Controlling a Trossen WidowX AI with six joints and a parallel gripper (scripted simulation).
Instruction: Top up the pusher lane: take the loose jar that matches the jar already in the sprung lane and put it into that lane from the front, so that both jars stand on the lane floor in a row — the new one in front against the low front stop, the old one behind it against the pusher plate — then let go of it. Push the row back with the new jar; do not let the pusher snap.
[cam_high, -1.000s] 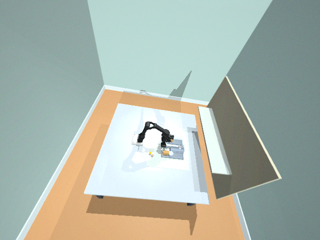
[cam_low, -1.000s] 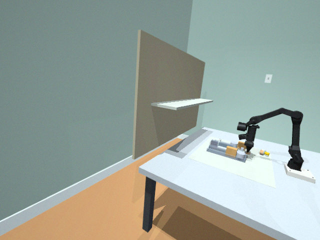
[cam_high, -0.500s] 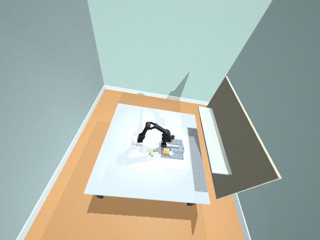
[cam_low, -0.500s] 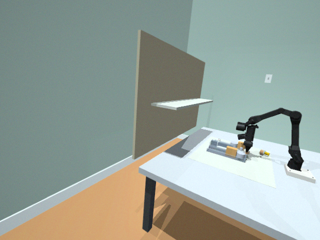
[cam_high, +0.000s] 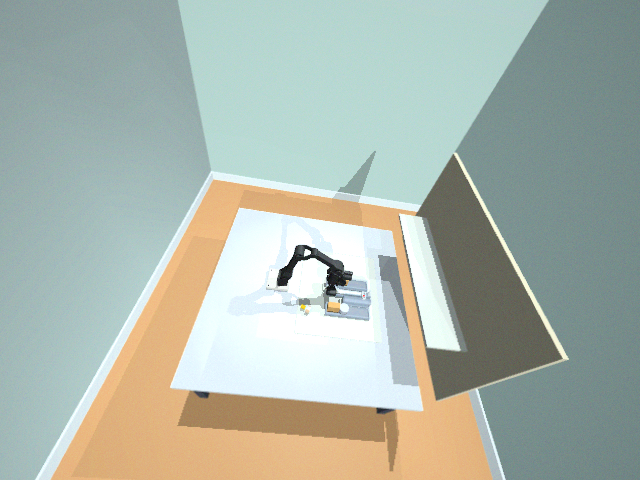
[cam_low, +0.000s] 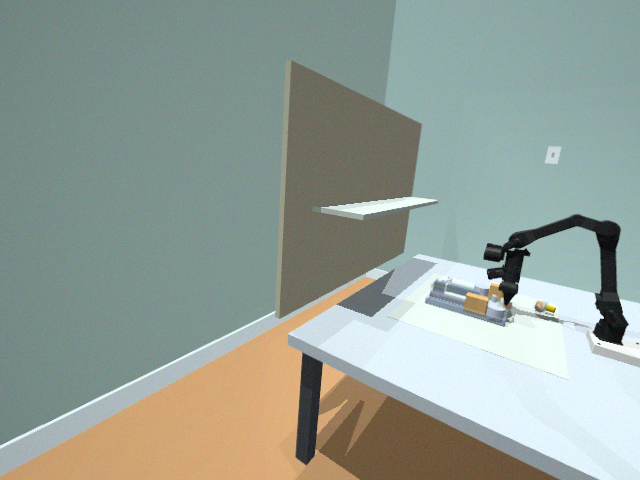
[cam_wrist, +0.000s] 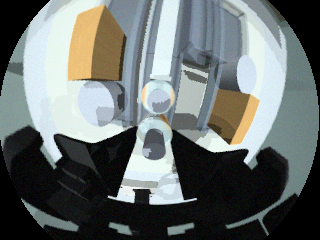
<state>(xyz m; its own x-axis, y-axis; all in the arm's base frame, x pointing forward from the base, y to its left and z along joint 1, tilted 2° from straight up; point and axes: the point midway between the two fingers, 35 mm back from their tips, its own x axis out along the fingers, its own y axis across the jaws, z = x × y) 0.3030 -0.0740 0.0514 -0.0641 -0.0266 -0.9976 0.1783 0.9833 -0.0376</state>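
The grey pusher rack lies 16 cm ahead of my gripper tip, 5 cm to the right of it and 3 cm below it. Round my gripper tip: white shelf 52 cm ahead, 8 cm to the right, 32 cm above.
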